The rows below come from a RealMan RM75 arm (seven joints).
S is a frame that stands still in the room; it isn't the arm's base.
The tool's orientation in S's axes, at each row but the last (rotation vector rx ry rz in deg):
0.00 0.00 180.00
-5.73 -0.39 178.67
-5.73 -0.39 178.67
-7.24 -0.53 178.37
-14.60 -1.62 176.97
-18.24 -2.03 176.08
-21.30 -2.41 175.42
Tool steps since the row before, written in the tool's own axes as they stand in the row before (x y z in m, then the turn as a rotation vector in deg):
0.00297 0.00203 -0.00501 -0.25 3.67 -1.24
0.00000 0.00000 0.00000 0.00 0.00 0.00
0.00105 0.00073 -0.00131 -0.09 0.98 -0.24
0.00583 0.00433 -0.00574 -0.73 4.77 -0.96
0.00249 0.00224 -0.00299 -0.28 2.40 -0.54
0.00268 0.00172 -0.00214 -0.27 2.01 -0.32
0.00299 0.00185 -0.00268 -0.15 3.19 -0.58
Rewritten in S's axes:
-0.00297 -0.00203 -0.00501 0.25 -3.67 -1.24
0.00000 0.00000 0.00000 0.00 0.00 0.00
-0.00098 -0.00070 -0.00138 0.08 -0.98 -0.24
-0.00545 -0.00415 -0.00622 0.68 -4.78 -0.93
-0.00205 -0.00209 -0.00340 0.27 -2.40 -0.54
-0.00226 -0.00154 -0.00269 0.23 -2.02 -0.31
-0.00235 -0.00161 -0.00338 0.11 -3.18 -0.64

